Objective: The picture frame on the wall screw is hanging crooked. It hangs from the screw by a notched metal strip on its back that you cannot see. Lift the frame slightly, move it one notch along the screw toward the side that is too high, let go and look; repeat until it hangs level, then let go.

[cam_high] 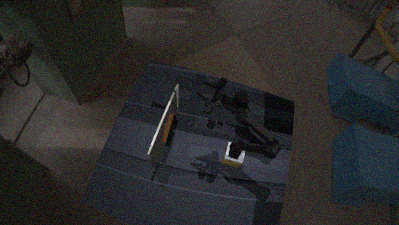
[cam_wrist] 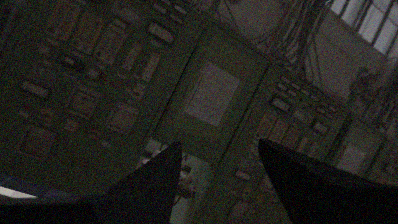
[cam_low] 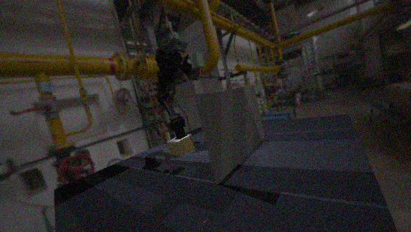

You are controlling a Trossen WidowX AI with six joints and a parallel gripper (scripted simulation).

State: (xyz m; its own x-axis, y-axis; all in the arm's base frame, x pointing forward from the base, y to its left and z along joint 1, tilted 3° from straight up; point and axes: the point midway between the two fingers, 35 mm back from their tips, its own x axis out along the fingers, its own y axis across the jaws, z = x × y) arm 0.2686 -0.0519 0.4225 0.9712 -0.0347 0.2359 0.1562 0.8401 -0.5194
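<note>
Now: the picture frame 36 cm below my gripper tip, 14 cm ahead of it and 8 cm to the left of it. From my gripper tip the other things lie so: wall panel 37 cm below, 15 cm ahead, 9 cm to the left.
</note>
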